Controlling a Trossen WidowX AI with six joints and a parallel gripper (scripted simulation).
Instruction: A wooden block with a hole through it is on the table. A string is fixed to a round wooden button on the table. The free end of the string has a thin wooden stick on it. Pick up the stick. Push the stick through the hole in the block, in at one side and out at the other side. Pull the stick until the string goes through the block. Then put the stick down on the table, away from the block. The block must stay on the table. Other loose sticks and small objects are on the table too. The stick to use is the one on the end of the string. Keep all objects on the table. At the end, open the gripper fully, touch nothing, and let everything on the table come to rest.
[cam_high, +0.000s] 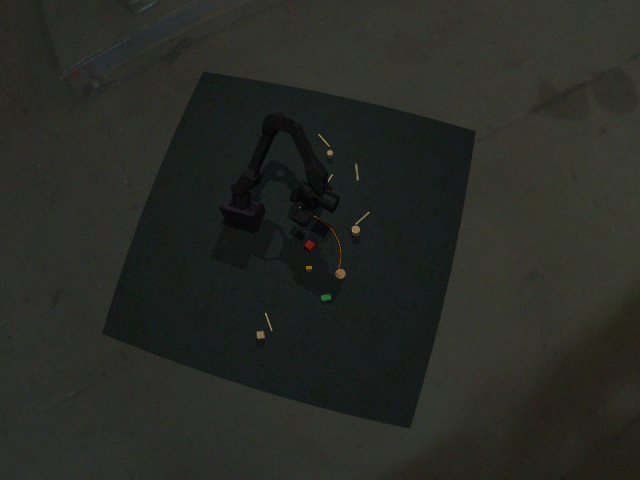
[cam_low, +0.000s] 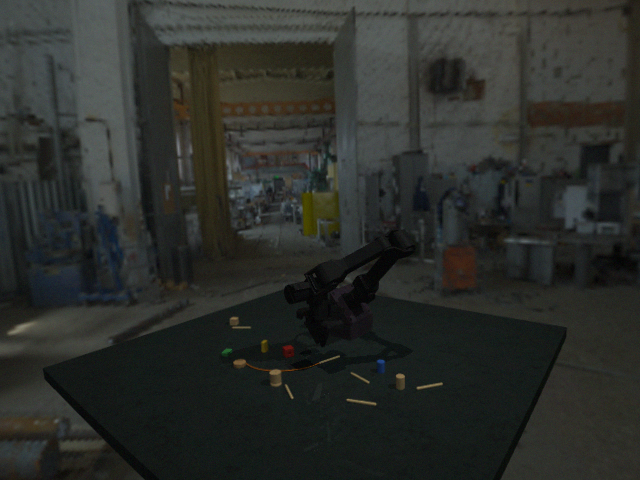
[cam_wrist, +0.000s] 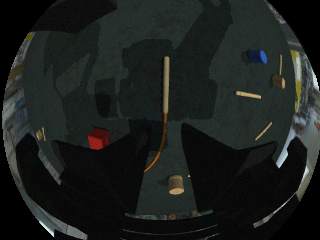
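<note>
Now: gripper tip 20 mm past the thin stick and 60 mm above it. Round my gripper tip: red block: 30 mm ahead, 120 mm to the right, 50 mm below; wooden cylinder: 180 mm ahead, 40 mm below; blue cylinder: 80 mm behind, 170 mm to the left, 40 mm below.
</note>
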